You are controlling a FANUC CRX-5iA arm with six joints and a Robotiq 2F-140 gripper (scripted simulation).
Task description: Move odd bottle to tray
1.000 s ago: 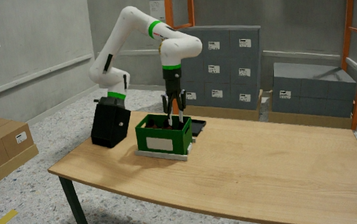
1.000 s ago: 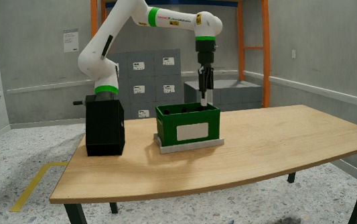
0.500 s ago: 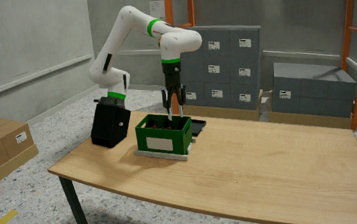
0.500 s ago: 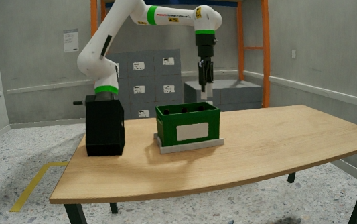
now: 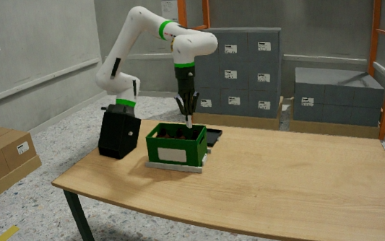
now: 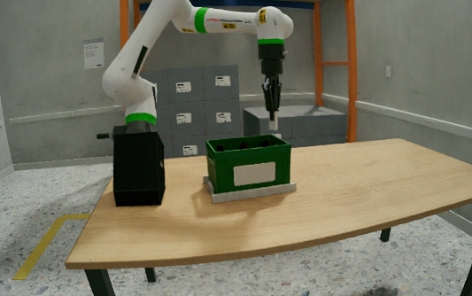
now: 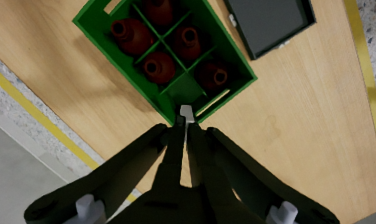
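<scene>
The green crate lies 170 mm below my hand, 90 mm behind it and 30 mm to the left of it. From my hand the other things lie so: brown bottle (190 mm behind, 170 mm below, 50 mm to the left); dark tray (310 mm to the left, 240 mm below, 110 mm behind).
</scene>
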